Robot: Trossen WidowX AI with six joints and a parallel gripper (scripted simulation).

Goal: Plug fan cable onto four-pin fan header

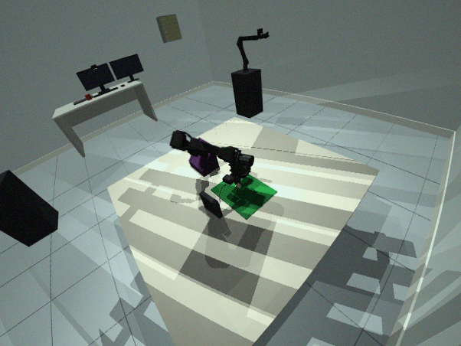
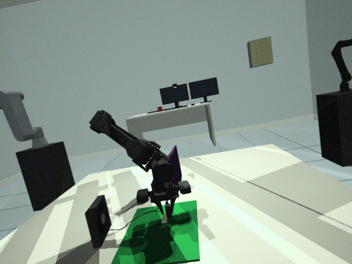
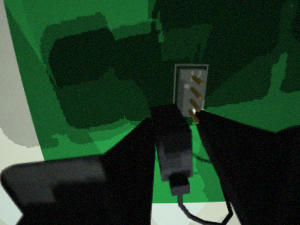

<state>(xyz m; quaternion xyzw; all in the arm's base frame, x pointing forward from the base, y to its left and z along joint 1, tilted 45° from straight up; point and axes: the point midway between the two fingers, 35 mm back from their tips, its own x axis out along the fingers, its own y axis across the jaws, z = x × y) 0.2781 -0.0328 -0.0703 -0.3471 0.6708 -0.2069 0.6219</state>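
The black fan plug lies 10 mm behind my gripper tip and 10 mm above it. The rest, counted from my gripper tip: green board 60 mm ahead, 20 mm to the right, 30 mm below; black fan 50 mm ahead, 210 mm to the right, 40 mm above; pale header 20 mm ahead, 10 mm to the right, 20 mm below.
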